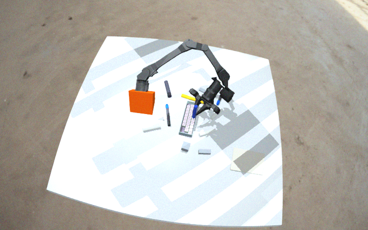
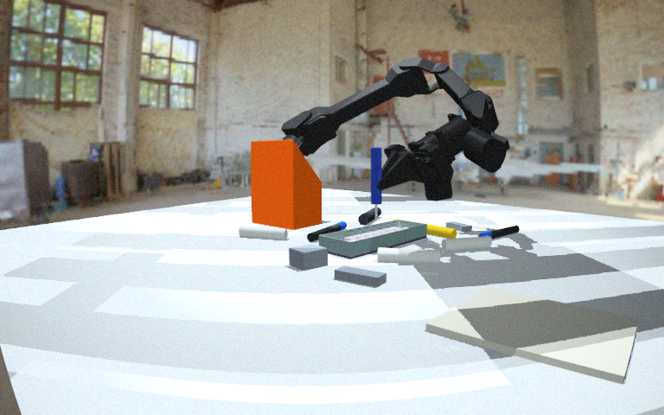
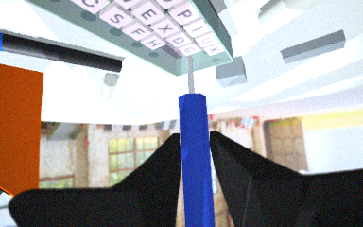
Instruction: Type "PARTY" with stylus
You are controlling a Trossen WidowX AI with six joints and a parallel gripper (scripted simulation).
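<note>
The yellow marker lies 17 cm to the left of my gripper tip and 9 cm below it. Also, from my gripper tip: dark marker (22 cm to the left, 16 cm behind, 9 cm below); blue stylus (1 cm below); pale flat pad (33 cm ahead, 19 cm to the right, 10 cm below).
</note>
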